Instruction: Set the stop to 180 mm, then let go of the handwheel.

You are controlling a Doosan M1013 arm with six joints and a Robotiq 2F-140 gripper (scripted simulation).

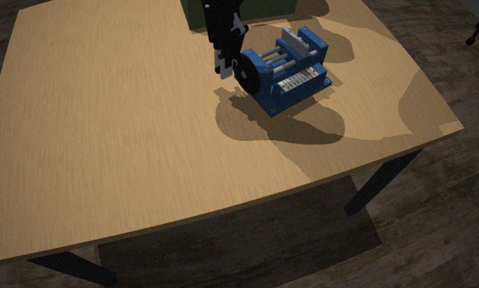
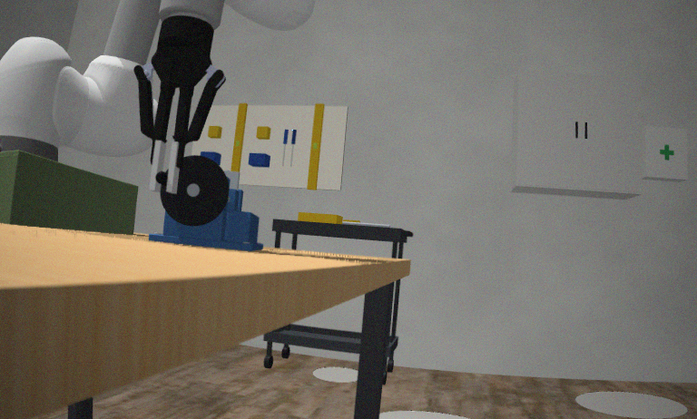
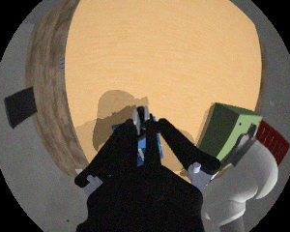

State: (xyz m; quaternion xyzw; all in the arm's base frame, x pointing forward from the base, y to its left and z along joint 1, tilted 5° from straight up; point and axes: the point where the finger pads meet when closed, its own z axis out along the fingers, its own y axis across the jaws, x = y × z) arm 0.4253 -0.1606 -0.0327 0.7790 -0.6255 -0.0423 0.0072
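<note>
Now: the handwheel 20 mm to the left of my hand and 20 mm below it. The rest, counted from my hand: stop plate 180 mm to the left, 10 mm below, 10 mm ahead.
</note>
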